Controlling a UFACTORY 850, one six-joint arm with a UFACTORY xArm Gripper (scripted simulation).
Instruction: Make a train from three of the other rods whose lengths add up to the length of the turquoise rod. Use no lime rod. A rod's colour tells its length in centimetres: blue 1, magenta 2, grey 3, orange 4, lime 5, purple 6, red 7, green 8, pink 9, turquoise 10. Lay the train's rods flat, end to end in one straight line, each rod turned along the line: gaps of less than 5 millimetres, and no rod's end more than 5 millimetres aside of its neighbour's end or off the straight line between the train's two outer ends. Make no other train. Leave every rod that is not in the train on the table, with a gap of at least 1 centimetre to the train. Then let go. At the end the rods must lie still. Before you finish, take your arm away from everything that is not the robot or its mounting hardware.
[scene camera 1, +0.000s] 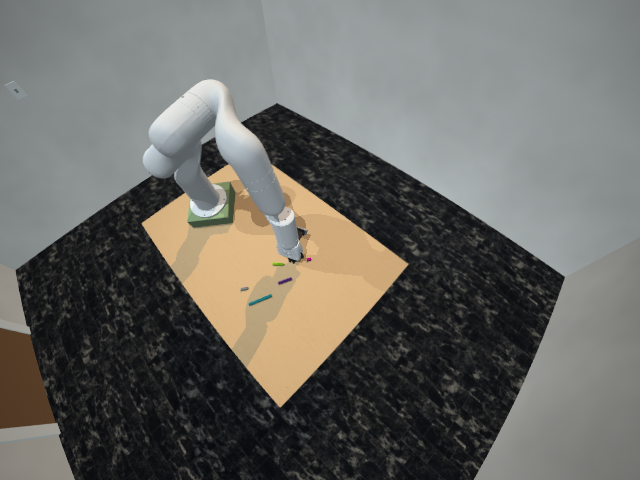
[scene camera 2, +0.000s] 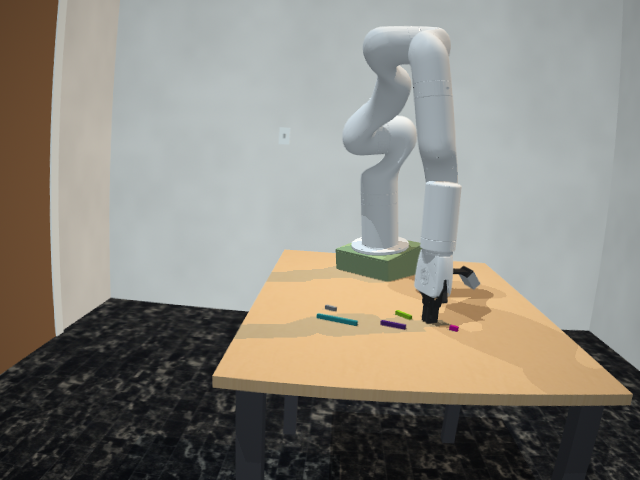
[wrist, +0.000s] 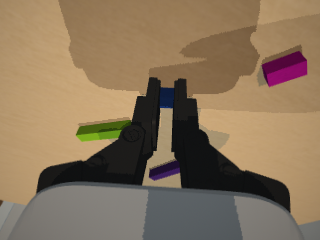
Labels:
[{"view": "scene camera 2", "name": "my gripper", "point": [429, 321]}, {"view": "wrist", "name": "my gripper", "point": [167, 94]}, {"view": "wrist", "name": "magenta rod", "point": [291, 66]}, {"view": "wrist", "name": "lime rod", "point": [111, 130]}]

